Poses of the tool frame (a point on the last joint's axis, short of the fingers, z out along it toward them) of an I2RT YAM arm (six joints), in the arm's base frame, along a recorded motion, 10 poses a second.
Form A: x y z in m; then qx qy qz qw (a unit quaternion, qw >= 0).
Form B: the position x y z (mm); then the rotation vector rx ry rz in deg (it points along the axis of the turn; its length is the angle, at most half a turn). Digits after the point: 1 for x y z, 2 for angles.
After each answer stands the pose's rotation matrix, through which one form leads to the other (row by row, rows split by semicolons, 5 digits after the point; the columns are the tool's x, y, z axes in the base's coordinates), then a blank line. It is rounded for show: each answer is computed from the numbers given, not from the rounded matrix.
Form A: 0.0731 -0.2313 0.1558 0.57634 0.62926 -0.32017 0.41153
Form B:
73.1 -231.3 155.8 83.09 90.72 -46.16
0.00305 0.98885 0.14886; 0.46182 0.13065 -0.87730; -0.88697 0.07142 -0.45627

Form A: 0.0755 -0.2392 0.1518 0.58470 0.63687 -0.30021 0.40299
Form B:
75.5 -239.2 151.8 84.63 92.18 -43.45
0.00855 0.98671 0.16224; 0.50279 0.13600 -0.85364; -0.86437 0.08887 -0.49495

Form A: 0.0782 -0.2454 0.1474 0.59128 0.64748 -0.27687 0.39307
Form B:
78.2 -245.4 147.4 85.98 94.15 -40.26
0.00823 0.98334 0.18159; 0.54802 0.14746 -0.82336; -0.83642 0.10629 -0.53768

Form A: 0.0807 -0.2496 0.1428 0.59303 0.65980 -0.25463 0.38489
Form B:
80.7 -249.6 142.8 86.57 96.31 -37.17
-0.00035 0.97857 0.20589; 0.58655 0.16696 -0.79251; -0.80991 0.12049 -0.57405

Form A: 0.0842 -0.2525 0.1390 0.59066 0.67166 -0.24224 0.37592
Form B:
84.2 -252.5 139.0 86.58 98.46 -35.51
-0.01961 0.97557 0.21882; 0.61132 0.18488 -0.76949; -0.79114 0.11868 -0.60001

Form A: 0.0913 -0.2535 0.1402 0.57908 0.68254 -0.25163 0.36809
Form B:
91.3 -253.5 140.2 85.20 100.43 -37.02
-0.05835 0.97573 0.21104; 0.60524 0.20270 -0.76980; -0.79390 0.08281 -0.60239

